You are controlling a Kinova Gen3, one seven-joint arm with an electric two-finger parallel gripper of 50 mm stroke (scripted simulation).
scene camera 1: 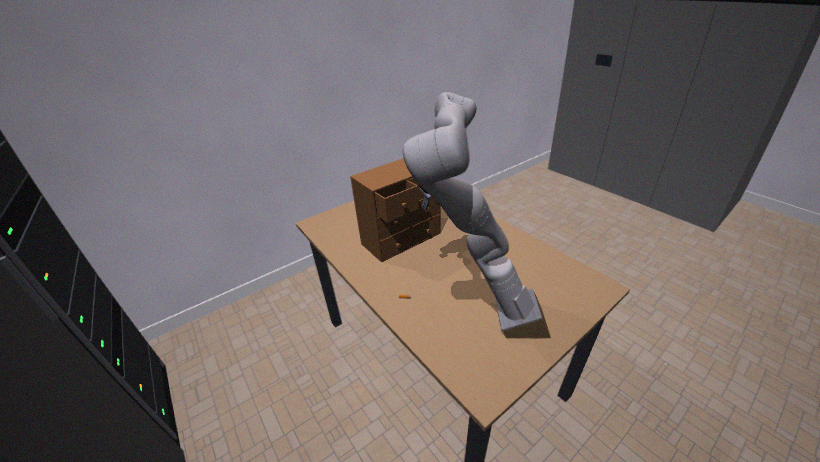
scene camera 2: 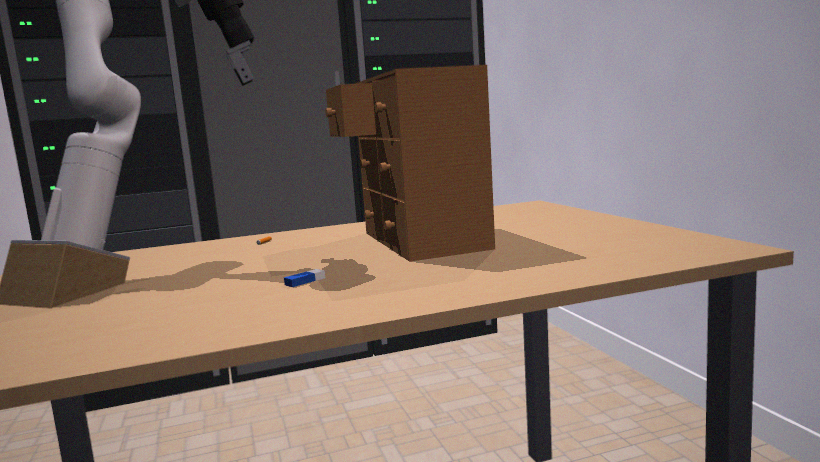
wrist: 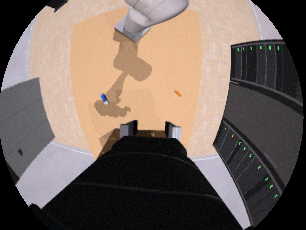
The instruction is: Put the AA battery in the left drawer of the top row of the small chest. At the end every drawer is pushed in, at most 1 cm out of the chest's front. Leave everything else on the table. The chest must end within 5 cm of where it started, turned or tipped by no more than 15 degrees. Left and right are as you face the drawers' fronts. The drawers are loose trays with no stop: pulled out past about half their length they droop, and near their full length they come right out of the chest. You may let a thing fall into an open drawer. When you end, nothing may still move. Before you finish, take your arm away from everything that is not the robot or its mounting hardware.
Scene:
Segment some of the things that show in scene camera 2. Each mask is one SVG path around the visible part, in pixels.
My gripper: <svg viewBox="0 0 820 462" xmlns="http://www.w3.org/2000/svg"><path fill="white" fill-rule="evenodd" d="M197 0L207 20L215 20L221 28L231 48L226 51L226 56L242 86L252 82L251 80L254 78L241 53L250 49L249 46L254 40L254 36L239 9L243 6L243 1Z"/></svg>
A drawer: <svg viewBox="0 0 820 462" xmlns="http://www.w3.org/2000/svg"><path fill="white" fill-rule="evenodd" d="M372 83L340 84L326 90L327 108L325 112L326 117L329 119L330 137L376 135Z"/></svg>

